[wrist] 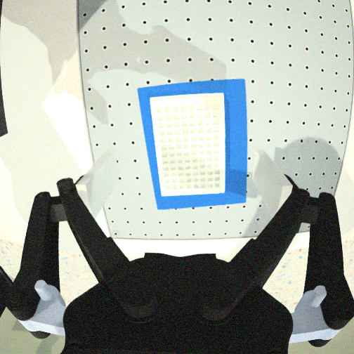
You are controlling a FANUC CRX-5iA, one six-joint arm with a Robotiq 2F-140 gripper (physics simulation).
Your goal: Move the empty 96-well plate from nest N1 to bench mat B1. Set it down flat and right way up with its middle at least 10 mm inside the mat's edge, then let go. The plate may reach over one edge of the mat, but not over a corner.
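The white 96-well plate [190,145] lies flat on the blue bench mat [236,135], wells facing up. Blue mat shows around all four sides of the plate, with a wider strip on the right and a narrower one on the left. My gripper [184,163] is open. Its two pale fingertips stand wide apart, one to the left and one to the right of the plate and mat, with a gap to the plate on both sides. Nest N1 does not show in the wrist view.
The mat lies on a light grey board [280,55] with rows of small holes. The board's near edge runs across below the mat. A dark object [2,90] shows at the far left edge. Shadows fall across the board.
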